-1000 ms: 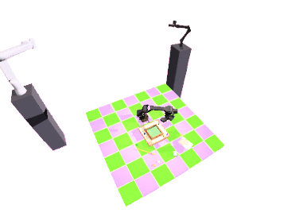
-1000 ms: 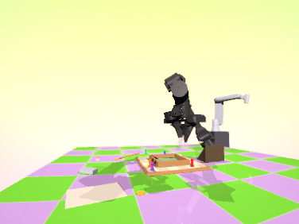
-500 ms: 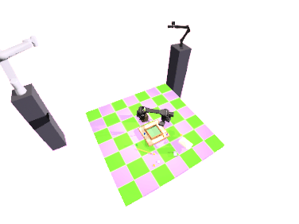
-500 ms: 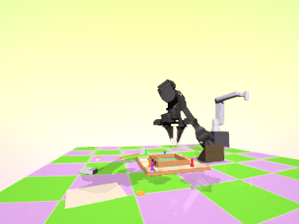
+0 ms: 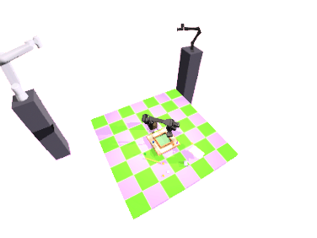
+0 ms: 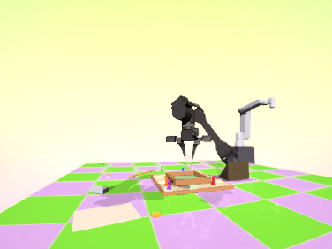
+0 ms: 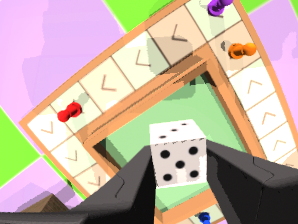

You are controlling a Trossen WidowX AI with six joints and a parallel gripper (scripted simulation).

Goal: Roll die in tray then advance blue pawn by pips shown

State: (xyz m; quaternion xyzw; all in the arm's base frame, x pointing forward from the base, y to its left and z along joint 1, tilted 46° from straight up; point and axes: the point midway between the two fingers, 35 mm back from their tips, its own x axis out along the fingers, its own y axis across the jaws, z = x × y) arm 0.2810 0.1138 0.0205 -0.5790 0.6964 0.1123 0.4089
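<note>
The blue pawn is 30 mm behind my gripper tip, 170 mm to the right of it and 80 mm below it. From my gripper tip the other things lie so: green tray: 10 mm behind, 60 mm to the right, 100 mm below; red pawn: 80 mm behind, 50 mm to the left, 80 mm below; white die: right at my gripper tip.
</note>
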